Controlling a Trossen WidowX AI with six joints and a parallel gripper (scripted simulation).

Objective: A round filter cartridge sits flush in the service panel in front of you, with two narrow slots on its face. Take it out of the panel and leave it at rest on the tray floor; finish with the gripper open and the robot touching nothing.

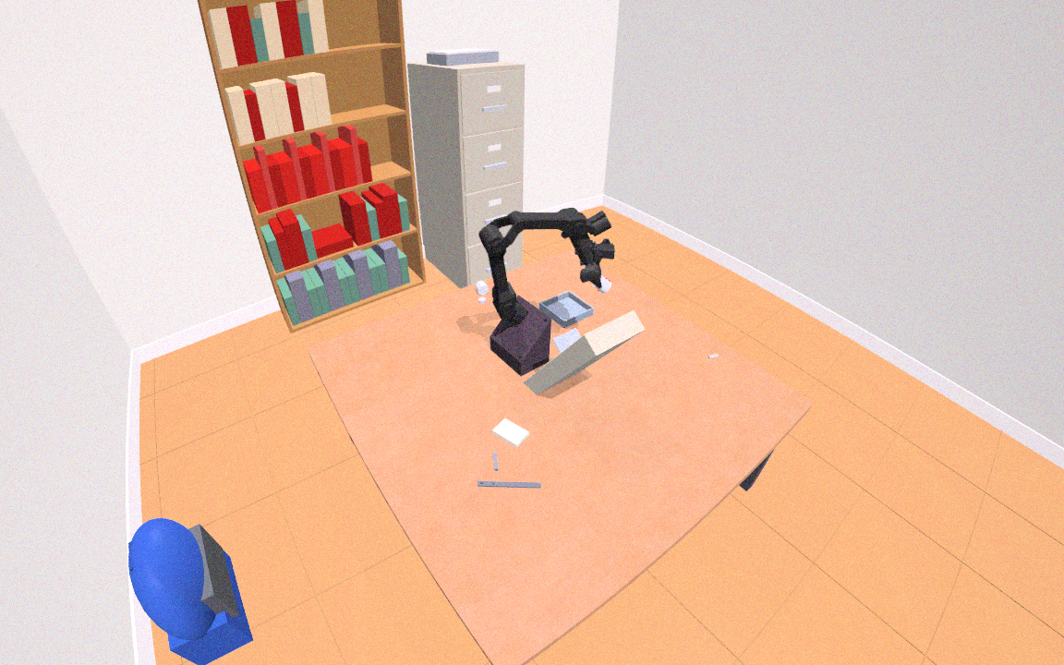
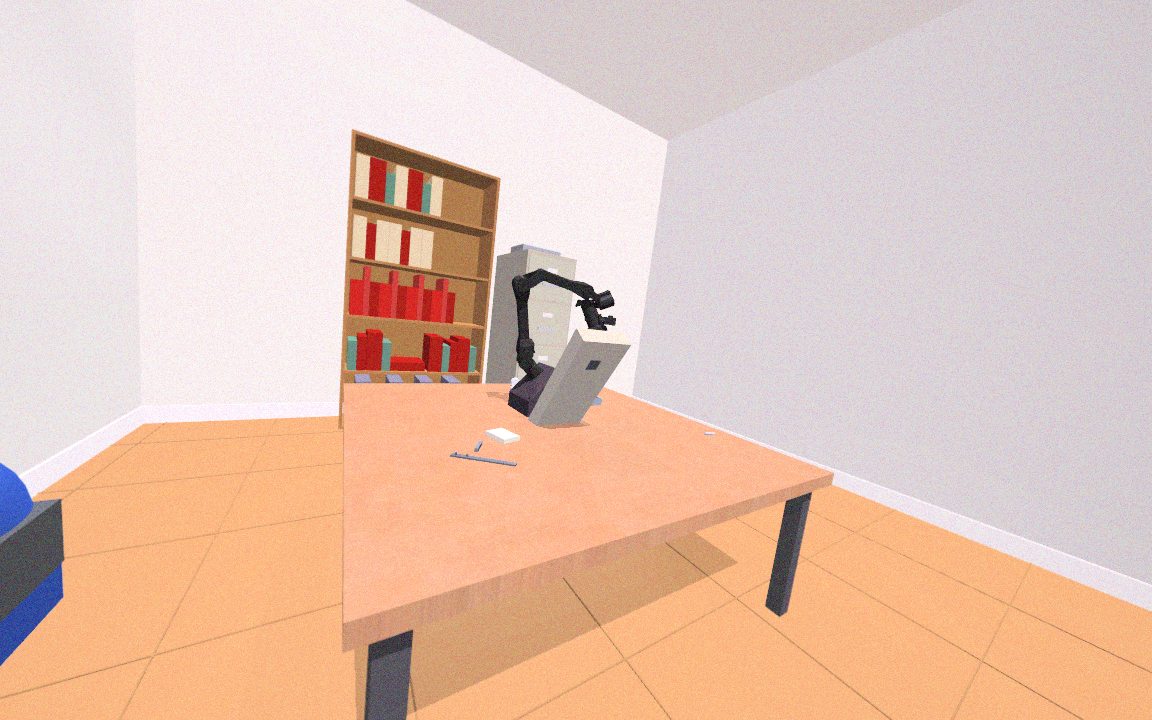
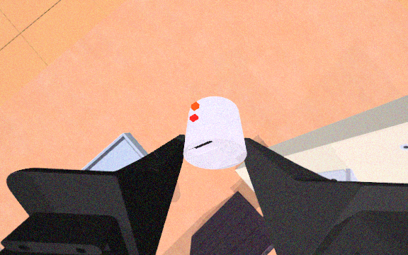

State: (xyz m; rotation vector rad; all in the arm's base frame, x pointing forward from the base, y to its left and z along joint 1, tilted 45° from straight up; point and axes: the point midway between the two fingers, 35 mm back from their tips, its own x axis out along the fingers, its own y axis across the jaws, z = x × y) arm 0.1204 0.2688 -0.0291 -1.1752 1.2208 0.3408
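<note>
Now: the blue-grey tray 230 mm behind my gripper tip, 50 mm to the left of it and 260 mm below it. Round my gripper tip: round filter cartridge right at my gripper tip; then white pad 180 mm ahead, 450 mm to the right, 260 mm below; then short grey piece 240 mm ahead, 540 mm to the right, 260 mm below.
</note>
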